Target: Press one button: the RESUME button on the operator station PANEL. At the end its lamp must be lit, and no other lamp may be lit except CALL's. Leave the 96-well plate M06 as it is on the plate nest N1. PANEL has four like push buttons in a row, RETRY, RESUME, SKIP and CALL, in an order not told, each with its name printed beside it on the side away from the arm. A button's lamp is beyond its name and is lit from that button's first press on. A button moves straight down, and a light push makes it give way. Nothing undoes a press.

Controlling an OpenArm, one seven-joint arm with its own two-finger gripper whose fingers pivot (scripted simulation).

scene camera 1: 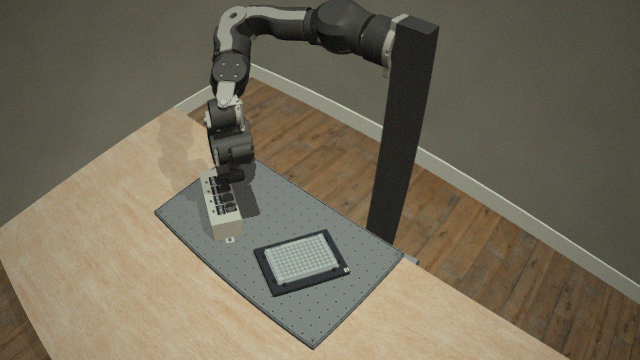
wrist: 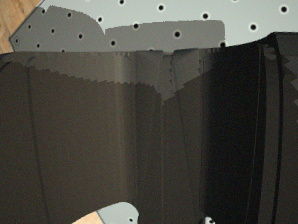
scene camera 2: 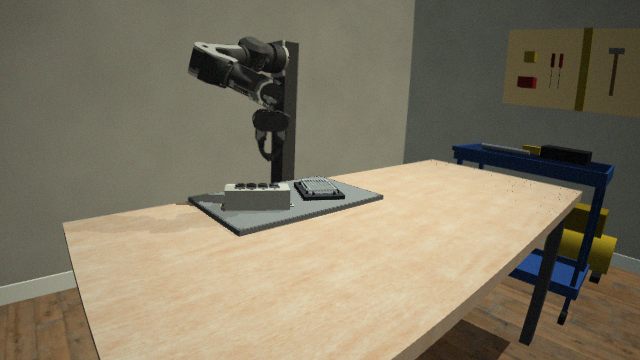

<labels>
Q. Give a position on a beige operator station panel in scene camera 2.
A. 254, 198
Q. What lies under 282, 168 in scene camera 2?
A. An arm's dark post.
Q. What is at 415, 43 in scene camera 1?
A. An arm's dark post.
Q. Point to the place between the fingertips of the gripper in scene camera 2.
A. At 269, 159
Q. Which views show the gripper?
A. Scene camera 1, the wrist view and scene camera 2: all of them.
</labels>
